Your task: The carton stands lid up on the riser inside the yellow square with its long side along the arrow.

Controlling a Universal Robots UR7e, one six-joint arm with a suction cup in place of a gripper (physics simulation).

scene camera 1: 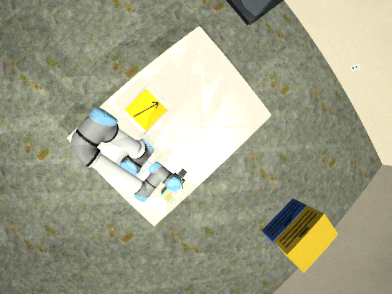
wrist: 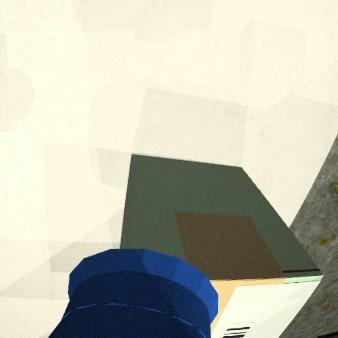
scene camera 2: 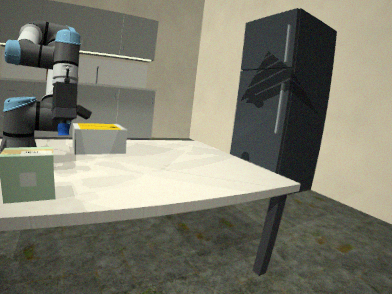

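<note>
The carton (scene camera 1: 168,197) (scene camera 2: 51,175) stands upright on the white table (scene camera 1: 212,87) (scene camera 2: 165,181) close to its near edge. In the wrist view its dark green side with a brown patch (wrist: 201,194) faces the camera, and its peach and white top shows at the lower right. My blue suction cup (wrist: 141,288) (scene camera 2: 63,128) (scene camera 1: 175,185) hangs beside and a little above the carton's top, with nothing on it. The grey riser (scene camera 2: 100,143) stands apart at the back. Its yellow square (scene camera 1: 146,109) (scene camera 2: 98,126) with a black arrow is bare.
A dark fridge (scene camera 2: 282,96) (scene camera 1: 253,9) stands past the table's far end. A blue and yellow box (scene camera 1: 303,236) lies on the floor off to the side. Grey cabinets (scene camera 2: 107,35) line the back wall. The table edge runs close by the carton.
</note>
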